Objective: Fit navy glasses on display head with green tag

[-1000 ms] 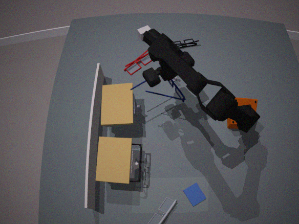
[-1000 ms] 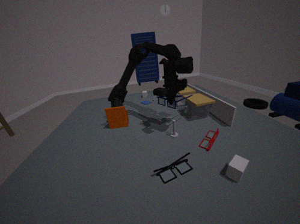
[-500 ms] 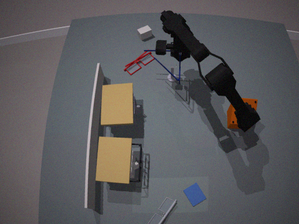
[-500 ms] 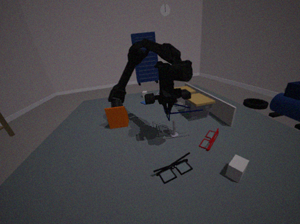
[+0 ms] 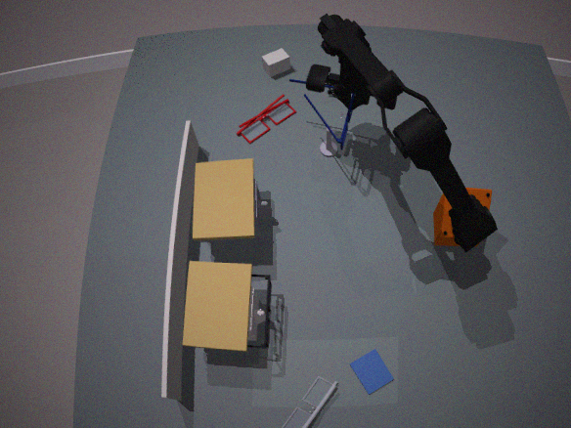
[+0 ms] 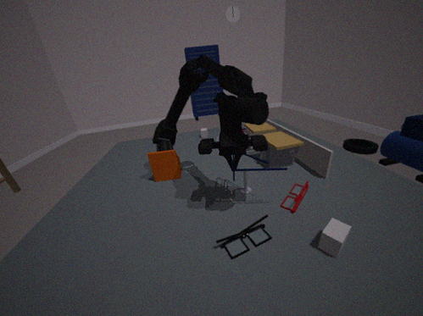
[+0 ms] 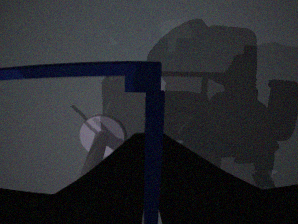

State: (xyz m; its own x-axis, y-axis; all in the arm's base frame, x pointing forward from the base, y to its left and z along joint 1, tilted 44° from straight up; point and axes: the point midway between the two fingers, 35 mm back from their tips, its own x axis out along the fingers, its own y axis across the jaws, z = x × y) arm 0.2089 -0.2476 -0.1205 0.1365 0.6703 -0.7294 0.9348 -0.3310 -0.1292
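Right now the white peg is 90 mm below my gripper tip, 50 mm ahead of it and 30 mm to the left of it. The rest, counted from my gripper tip: blue pad: 550 mm to the left, 110 mm below; then white wall: 380 mm ahead, 290 mm to the left, 60 mm below.
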